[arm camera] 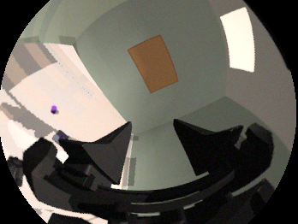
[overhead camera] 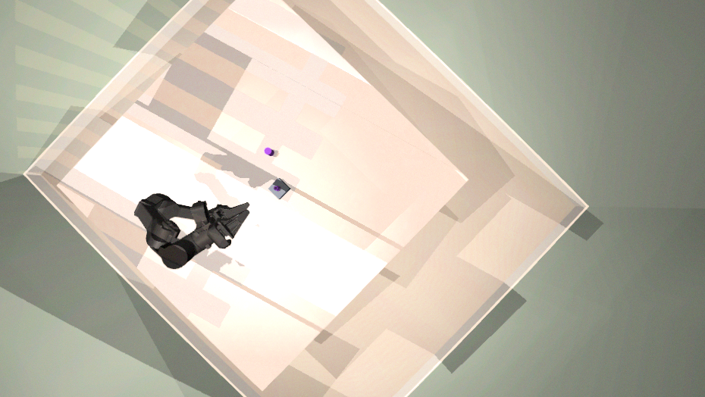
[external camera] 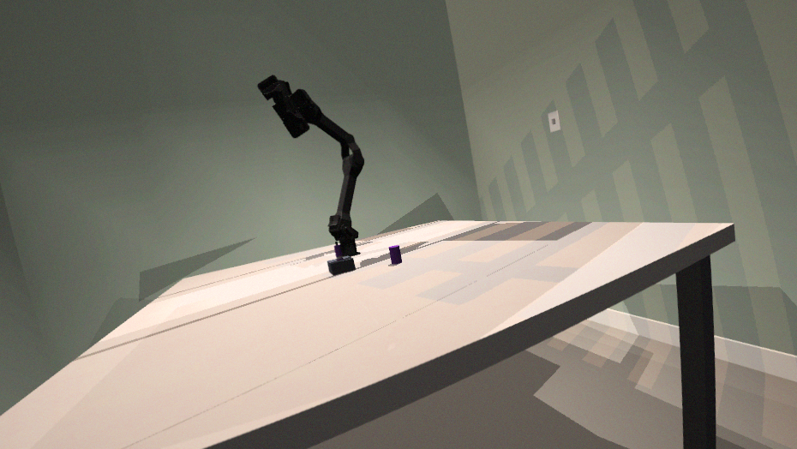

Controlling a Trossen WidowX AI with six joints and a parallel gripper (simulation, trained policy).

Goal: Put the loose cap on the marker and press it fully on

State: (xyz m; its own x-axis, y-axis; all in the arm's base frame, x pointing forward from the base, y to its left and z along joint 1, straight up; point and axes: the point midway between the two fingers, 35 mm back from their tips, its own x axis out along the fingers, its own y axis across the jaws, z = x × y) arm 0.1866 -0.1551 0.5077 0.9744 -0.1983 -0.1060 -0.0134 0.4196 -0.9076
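Now: gripper tip 48 cm above the purple cap, 21 cm to the right of it and 11 cm short of it. From my gripper tip the other things lie so: purple marker (44 cm below, 7 cm to the left, 3 cm ahead); then dark holder block (49 cm below, 7 cm to the left, 3 cm ahead).
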